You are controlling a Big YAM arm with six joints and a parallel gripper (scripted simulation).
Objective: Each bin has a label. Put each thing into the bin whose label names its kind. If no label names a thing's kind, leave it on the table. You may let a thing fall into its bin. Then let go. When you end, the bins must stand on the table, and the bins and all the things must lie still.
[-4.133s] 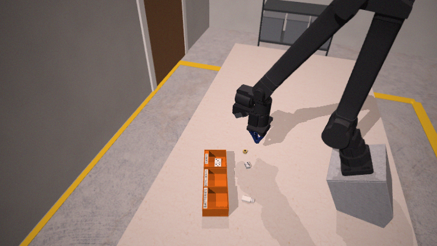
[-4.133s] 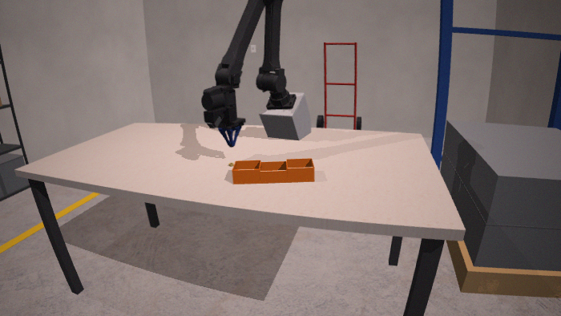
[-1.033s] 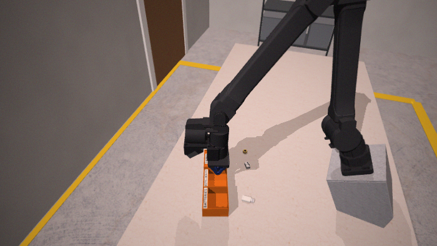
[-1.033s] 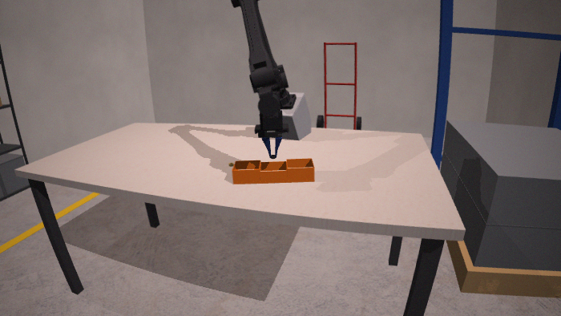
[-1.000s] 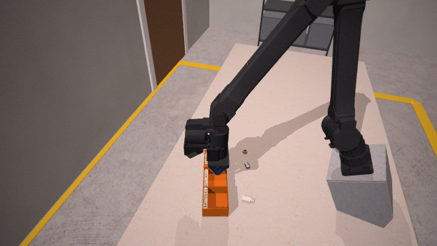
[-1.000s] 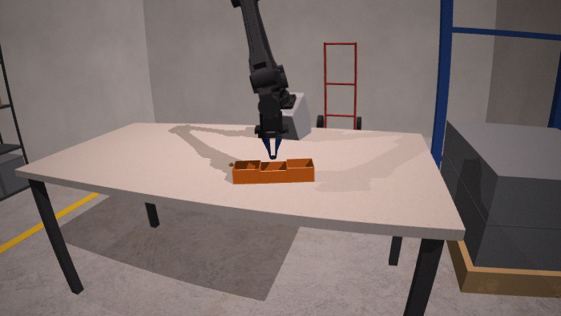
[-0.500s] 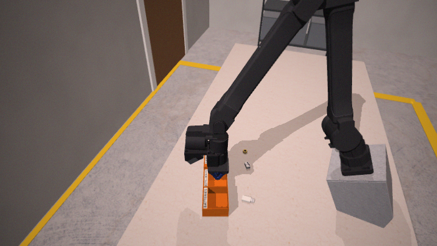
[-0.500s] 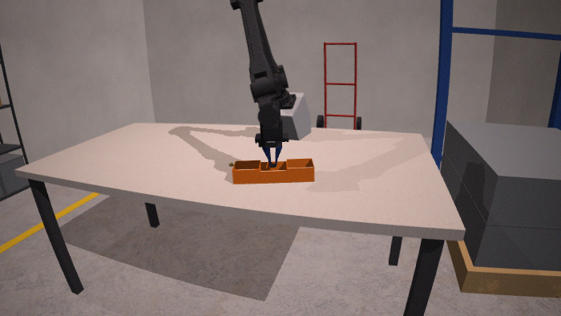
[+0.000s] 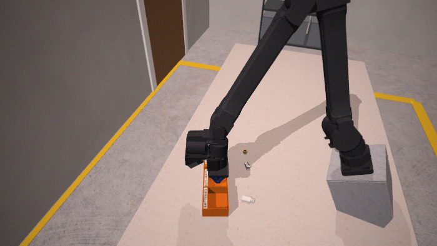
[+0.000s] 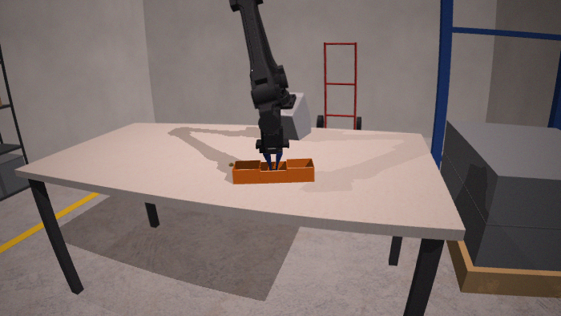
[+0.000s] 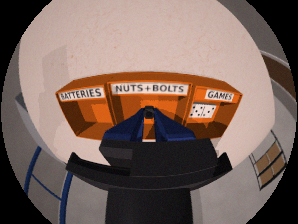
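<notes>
Right now my hand is 10 mm above the black nut. Also, from my hand: white USB stick 120 mm behind, 30 mm to the left, 20 mm below; then white domino 30 mm ahead, 80 mm to the right, 10 mm below; then orange three-compartment bin 10 mm ahead.
</notes>
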